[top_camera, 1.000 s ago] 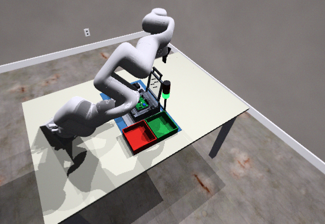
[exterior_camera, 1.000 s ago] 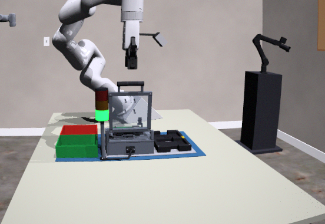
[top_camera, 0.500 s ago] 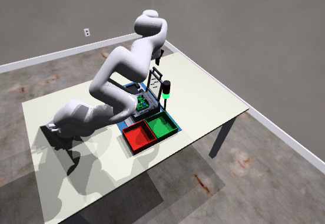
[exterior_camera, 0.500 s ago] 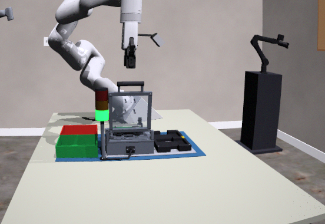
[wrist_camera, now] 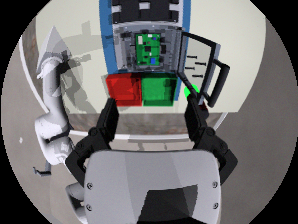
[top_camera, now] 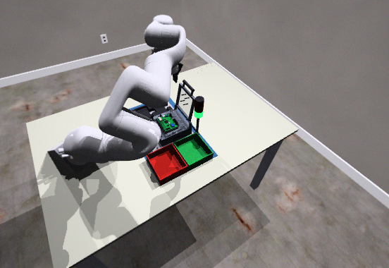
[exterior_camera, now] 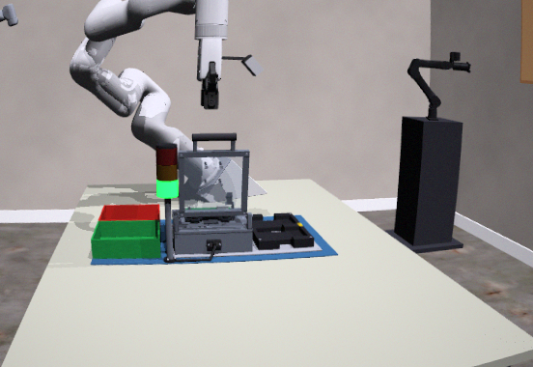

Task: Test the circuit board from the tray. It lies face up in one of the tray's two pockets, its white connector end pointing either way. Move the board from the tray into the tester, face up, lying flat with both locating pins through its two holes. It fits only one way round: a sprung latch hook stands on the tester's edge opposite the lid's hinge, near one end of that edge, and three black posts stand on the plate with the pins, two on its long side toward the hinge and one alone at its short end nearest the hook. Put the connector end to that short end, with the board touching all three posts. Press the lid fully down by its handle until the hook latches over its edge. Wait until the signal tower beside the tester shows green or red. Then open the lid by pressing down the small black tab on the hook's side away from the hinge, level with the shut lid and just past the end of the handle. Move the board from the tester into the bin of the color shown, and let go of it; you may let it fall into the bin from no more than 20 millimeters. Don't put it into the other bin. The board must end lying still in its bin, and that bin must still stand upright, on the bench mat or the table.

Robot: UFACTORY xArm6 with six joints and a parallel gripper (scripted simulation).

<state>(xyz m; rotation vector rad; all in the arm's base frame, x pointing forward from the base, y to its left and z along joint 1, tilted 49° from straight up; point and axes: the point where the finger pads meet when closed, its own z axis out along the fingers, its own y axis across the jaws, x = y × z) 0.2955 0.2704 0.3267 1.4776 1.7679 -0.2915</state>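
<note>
Right now the green circuit board is 26 cm below my hand and 1 cm behind it. From my hand the other things lie so: tester plate 26 cm below, 1 cm to the left, 1 cm behind; then green bin 32 cm below, 20 cm to the right, 3 cm ahead; then clear lid 15 cm below, 10 cm ahead.
</note>
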